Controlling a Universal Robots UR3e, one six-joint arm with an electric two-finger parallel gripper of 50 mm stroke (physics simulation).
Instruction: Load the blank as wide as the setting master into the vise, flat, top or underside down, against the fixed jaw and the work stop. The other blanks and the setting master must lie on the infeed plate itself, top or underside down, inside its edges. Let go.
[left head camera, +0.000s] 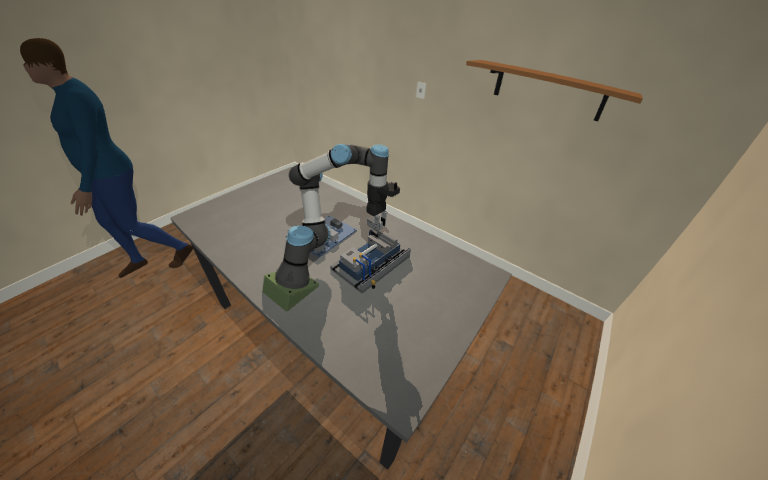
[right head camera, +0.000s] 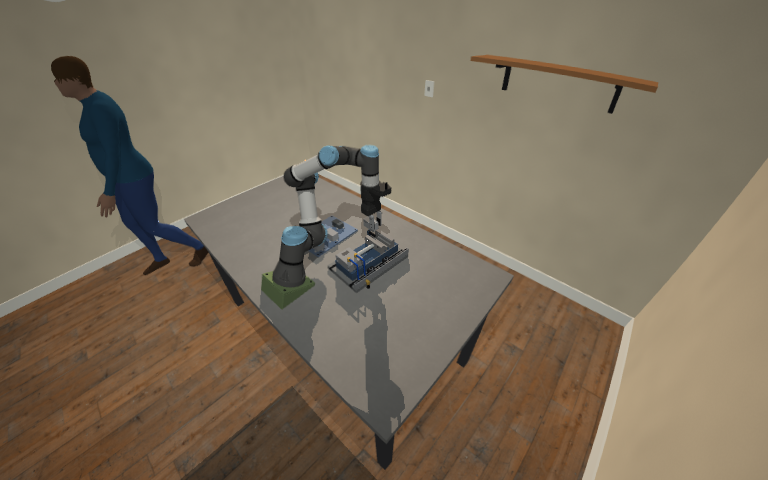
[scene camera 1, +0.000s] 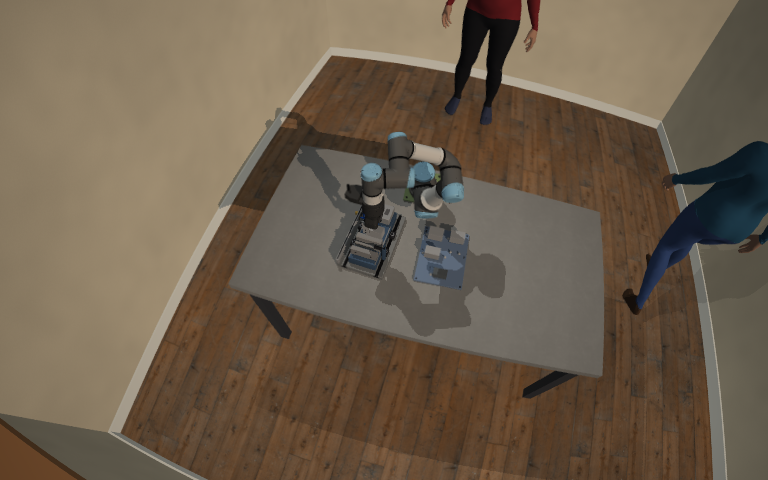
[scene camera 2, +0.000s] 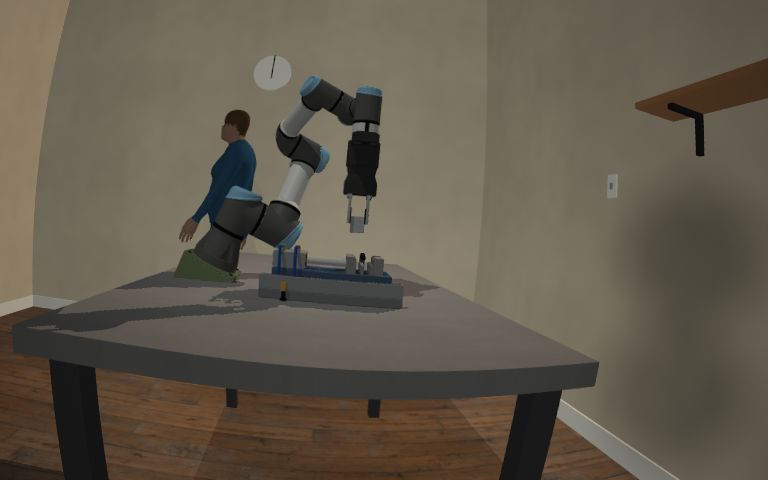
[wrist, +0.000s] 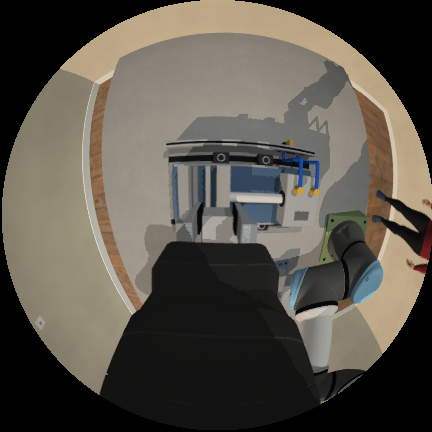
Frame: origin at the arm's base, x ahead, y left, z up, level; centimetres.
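Seen in the pictures: gripper, fingertip midpoint: (left head camera: 379, 226) (right head camera: 375, 226) (scene camera 1: 368, 228) (scene camera 2: 357, 223) (wrist: 217, 212); arm's base, origin of the base link: (left head camera: 292, 279) (right head camera: 288, 278) (scene camera 2: 214, 261) (wrist: 345, 240).
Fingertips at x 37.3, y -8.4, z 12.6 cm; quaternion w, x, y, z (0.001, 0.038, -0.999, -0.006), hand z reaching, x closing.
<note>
Pixels of each thing's top centre, then the offset from my fingertips to it. "spot": a spot on its surface instead. Level surfaces: height alone.
- light grey blank, middle of its top: (wrist: 215, 244) (scene camera 2: 357, 216) (scene camera 1: 375, 228) (left head camera: 375, 220) (right head camera: 370, 220) dx -0.2, dy +2.9, dz +1.8 cm
- vise, middle of its top: (wrist: 250, 196) (scene camera 2: 332, 252) (scene camera 1: 371, 228) (left head camera: 372, 245) (right head camera: 368, 245) dx -4.8, dy -0.9, dz -6.8 cm
- black-topped part, surface spot: (scene camera 2: 362, 258) spot: dx +1.7, dy +3.2, dz -7.8 cm
- blue infeed plate, middle of its top: (scene camera 1: 442, 256) (left head camera: 324, 233) (right head camera: 325, 233) dx -9.7, dy +27.8, dz -15.9 cm
- dark block, middle of its top: (scene camera 1: 440, 271) (left head camera: 336, 221) (right head camera: 337, 221) dx -1.4, dy +29.4, dz -13.4 cm
- table, its level: dz -16.7 cm
My gripper (left head camera: 377, 221) (right head camera: 373, 222) (scene camera 2: 357, 219) (wrist: 217, 212) is shut on a light grey blank (scene camera 2: 356, 225) (wrist: 216, 227), held clear above the vise (left head camera: 370, 263) (scene camera 1: 363, 259) (scene camera 2: 328, 273) (wrist: 255, 181). In the scene camera 2 view it hangs over the moving jaw (scene camera 2: 350, 264) (wrist: 223, 186). The fixed jaw (scene camera 2: 377, 266) (wrist: 182, 185) is at the end away from the spindle. A black-topped part (scene camera 2: 362, 258) stands between the jaws. The blue infeed plate (scene camera 1: 453, 279) (left head camera: 348, 230) carries light blocks (scene camera 1: 432, 251) (scene camera 1: 435, 232) and a dark block (scene camera 1: 439, 273) (left head camera: 336, 224). Which is the setting master, I cannot tell.
Grey side rails (scene camera 2: 331, 287) flank the vise, and blue bent tubes with yellow ends (scene camera 2: 280, 260) (wrist: 300, 175) rise at its spindle end. The green arm base (left head camera: 288, 293) (wrist: 330, 237) is near. One person (left head camera: 93, 147) stands beyond the table (left head camera: 453, 294), another (scene camera 1: 489, 50) behind the arm.
</note>
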